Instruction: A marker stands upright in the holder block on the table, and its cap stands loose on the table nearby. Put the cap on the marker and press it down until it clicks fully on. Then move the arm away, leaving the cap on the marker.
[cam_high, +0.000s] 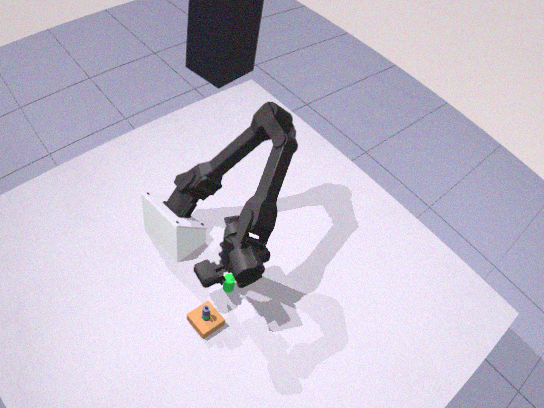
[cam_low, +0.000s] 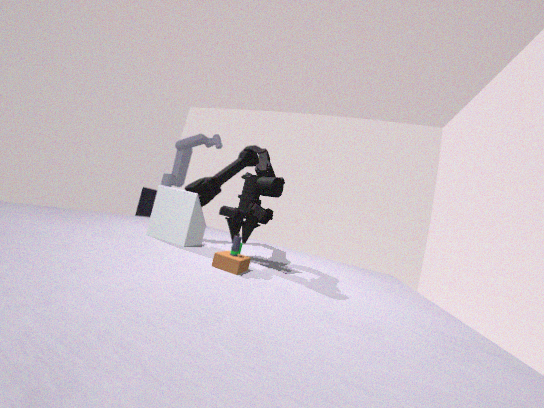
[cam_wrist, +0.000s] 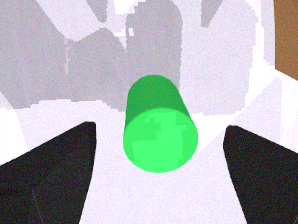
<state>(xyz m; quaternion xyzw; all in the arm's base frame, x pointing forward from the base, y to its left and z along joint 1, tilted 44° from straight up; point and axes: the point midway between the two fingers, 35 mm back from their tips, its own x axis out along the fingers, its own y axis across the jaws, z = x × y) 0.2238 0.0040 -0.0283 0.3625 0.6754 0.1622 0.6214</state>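
Now: gripper tip 20 mm above the green cap. Also, from my gripper tip: holder block 120 mm to the right, 30 mm below, 30 mm ahead; then marker 120 mm to the right, 30 mm ahead, 20 mm above.
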